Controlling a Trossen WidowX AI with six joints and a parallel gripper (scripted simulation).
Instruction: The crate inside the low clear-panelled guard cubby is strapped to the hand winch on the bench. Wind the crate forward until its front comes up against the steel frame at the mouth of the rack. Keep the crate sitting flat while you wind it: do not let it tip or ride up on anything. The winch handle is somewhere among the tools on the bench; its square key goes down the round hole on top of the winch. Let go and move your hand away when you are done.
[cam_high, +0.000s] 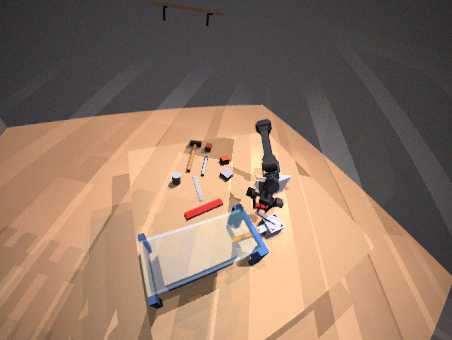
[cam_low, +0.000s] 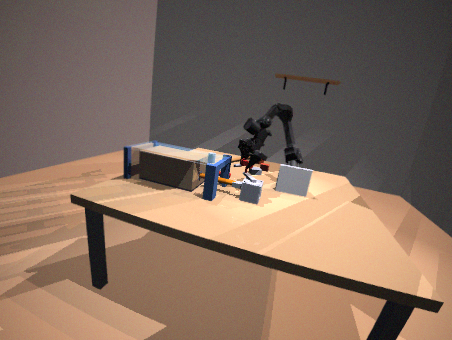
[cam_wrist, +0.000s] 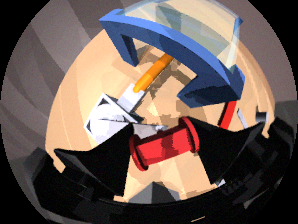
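Right now my gripper tip is 20 mm to the left of the red grip and 10 mm past it. Also, from my gripper tip: blue frame: 90 mm ahead, 80 mm to the left, 30 mm below; grey winch: 100 mm below, 90 mm behind, 50 mm to the left; winch handle: 40 mm behind, 30 mm below, 10 mm to the left.
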